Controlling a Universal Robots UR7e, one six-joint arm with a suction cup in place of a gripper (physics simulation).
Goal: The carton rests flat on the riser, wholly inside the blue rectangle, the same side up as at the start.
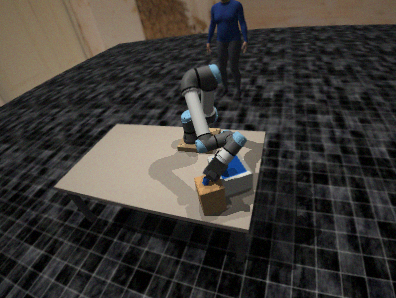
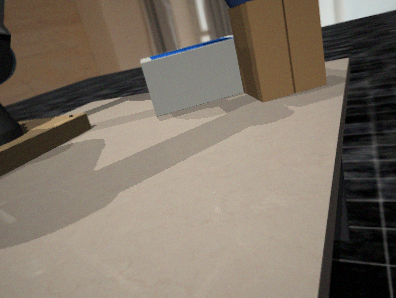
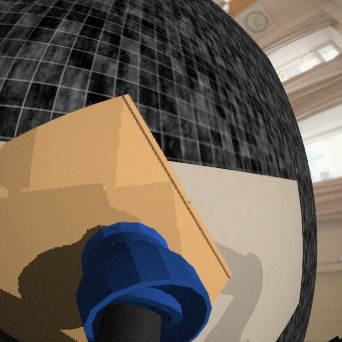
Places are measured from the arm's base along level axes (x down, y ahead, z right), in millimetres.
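Pixels of known places: hand, its tool point: (image 1: 203,183) (image 3: 144,248); arm's base, origin of its link: (image 1: 193,138).
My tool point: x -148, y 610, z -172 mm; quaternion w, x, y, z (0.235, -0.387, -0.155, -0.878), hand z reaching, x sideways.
Ahead of a thing's pixels: the offset from my tool point to its top centre. "*": to the spot under its first point. Level surfaces: height alone.
The brown carton @(dx +10, dy -12, dz -22 mm) (image 1: 212,198) (image 2: 278,48) (image 3: 85,163) stands upright on the table, against the front corner of the riser, not on it. The riser @(dx +70, dy -213, dz -120 mm) (image 1: 240,184) (image 2: 195,77) is a grey block with the blue rectangle @(* dx +70, dy -186, dz -155 mm) (image 1: 234,167) (image 2: 191,48) on its top; nothing lies on the rectangle. My blue suction cup (image 1: 206,181) (image 3: 142,271) is tilted at the carton's top face near its back edge, with suction off. I cannot tell whether the cup still touches the carton.
The table @(dx +190 mm) (image 1: 127,160) (image 2: 223,208) (image 3: 254,220) has its front edge close to the carton. The arm's wooden base plate (image 1: 185,147) (image 2: 47,134) sits at the back. A person in blue (image 1: 227,41) stands on the floor behind the table.
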